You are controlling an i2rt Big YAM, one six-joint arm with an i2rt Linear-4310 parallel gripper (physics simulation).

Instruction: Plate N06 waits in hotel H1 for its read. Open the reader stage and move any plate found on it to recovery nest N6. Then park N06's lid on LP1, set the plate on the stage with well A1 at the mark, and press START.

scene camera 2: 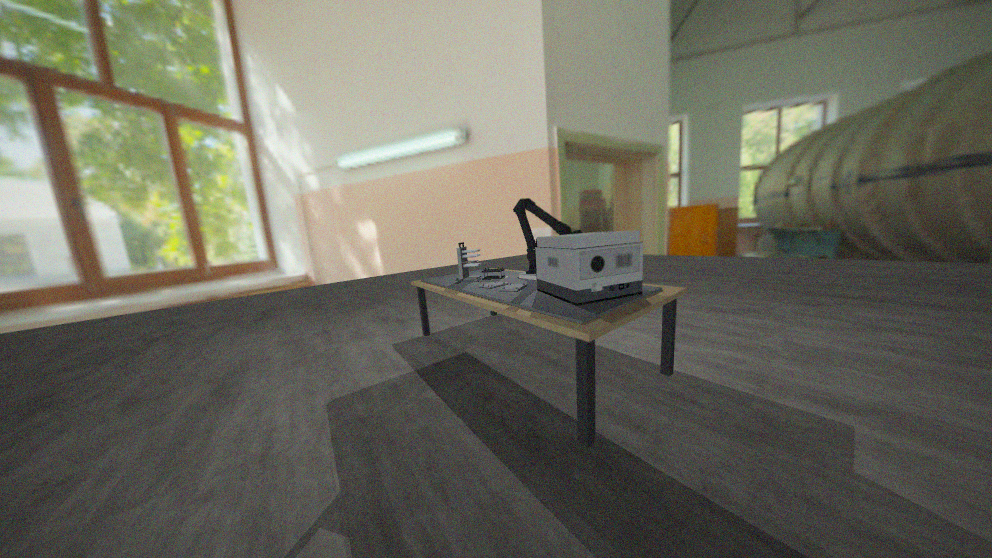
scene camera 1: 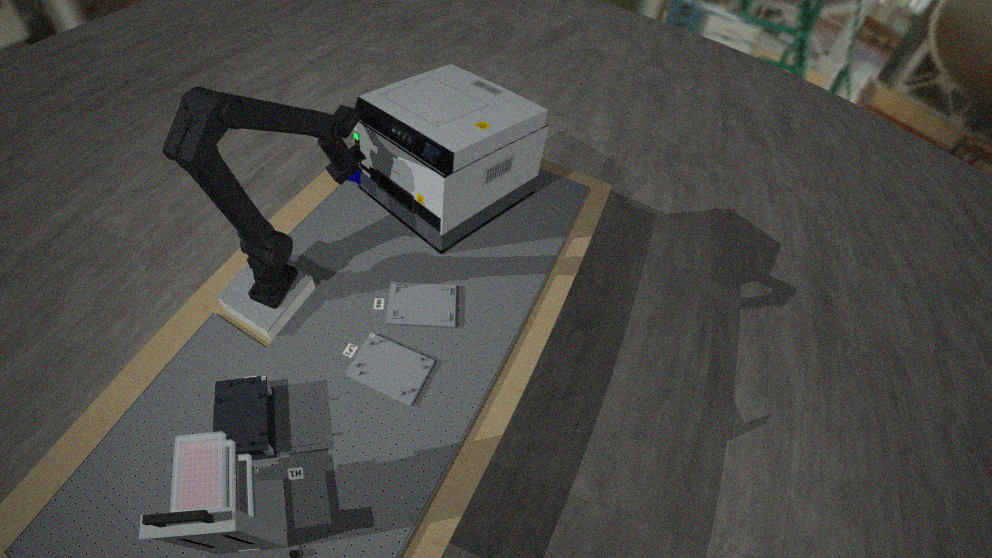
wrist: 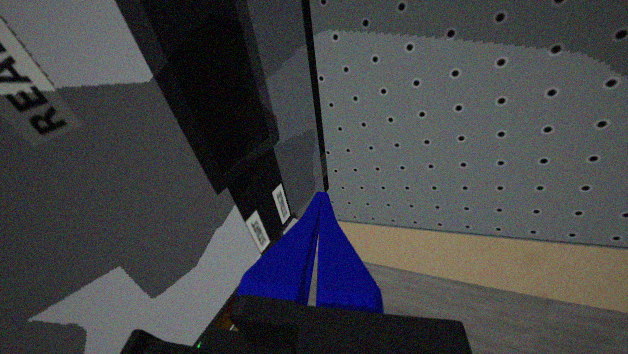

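Where they show: gripper, fingertip midpoint: (scene camera 1: 359, 183) (wrist: 321, 198); arm's base at its link origin: (scene camera 2: 535, 272) (scene camera 1: 274, 284).
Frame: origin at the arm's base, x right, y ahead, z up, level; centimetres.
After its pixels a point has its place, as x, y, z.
Observation:
The white reader (scene camera 1: 416, 104) @(-48.0, 19.3, 27.3) (scene camera 2: 589, 242) @(-64.8, 44.2, 23.9) stands at the table's far end. No stage shows sticking out of its dark front slot (wrist: 200, 90) @(-37.5, 15.4, 7.6). My gripper (scene camera 1: 357, 176) @(-36.6, 6.7, 5.7) (wrist: 321, 198) @(-36.6, 6.7, 5.7) is shut and empty, its blue tips low at the left end of the reader front. In the wrist view two small labels, the left one (wrist: 257, 231) @(-42.3, 6.0, 7.9) and the right one (wrist: 281, 202) @(-42.3, 6.0, 4.7), sit just left of the tips; their text is blurred. Nest N6 (scene camera 1: 423, 305) @(-9.5, 36.9, -2.6) and lid park LP1 (scene camera 1: 391, 367) @(8.6, 36.0, -2.8) hold nothing. A plate with a pinkish top (scene camera 1: 199, 471) @(47.5, 20.7, 19.4) is in hotel H1 (scene camera 1: 267, 510) @(47.7, 24.4, -3.0); its name is unreadable.
A dark block (scene camera 1: 239, 416) @(33.5, 12.1, 2.2) stands between the hotel and the arm base (scene camera 1: 246, 312) @(9.7, -2.5, -0.3). The wooden table edge (scene camera 1: 534, 350) @(-7.7, 64.9, -5.1) (wrist: 475, 265) @(-32.1, -14.4, -5.1) borders the perforated board (wrist: 450, 150) @(-30.8, 2.8, -3.8). A green light (scene camera 1: 355, 136) @(-44.2, 2.1, 15.8) shows at the reader's left front edge.

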